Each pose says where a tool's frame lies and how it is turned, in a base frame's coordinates. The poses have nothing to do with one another.
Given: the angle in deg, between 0 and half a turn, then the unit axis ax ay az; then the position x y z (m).
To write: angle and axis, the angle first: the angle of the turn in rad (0 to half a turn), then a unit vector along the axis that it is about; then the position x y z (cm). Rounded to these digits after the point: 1 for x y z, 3 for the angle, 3 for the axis.
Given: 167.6 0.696 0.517 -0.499 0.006 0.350 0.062
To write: 2.925 0.696 0.517 -0.499 0.6 35.0 6.2
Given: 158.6 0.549 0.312 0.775 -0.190 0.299 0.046
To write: 2.768 0.549 0.312 0.775 -19.0 29.9 4.6
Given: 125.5 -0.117 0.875 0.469 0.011 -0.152 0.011
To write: 2.190 -0.117 0.875 0.469 1.1 -15.2 1.1
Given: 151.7 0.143 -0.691 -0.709 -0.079 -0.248 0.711
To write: 2.648 0.143 -0.691 -0.709 -7.9 -24.8 71.1
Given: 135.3 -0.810 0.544 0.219 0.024 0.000 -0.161
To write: 2.361 -0.810 0.544 0.219 2.4 0.0 -16.1
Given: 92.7 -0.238 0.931 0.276 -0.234 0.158 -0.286
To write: 1.618 -0.238 0.931 0.276 -23.4 15.8 -28.6
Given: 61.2 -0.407 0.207 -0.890 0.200 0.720 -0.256
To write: 1.068 -0.407 0.207 -0.890 20.0 72.0 -25.6
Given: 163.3 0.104 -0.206 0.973 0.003 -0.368 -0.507
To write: 2.850 0.104 -0.206 0.973 0.3 -36.8 -50.7
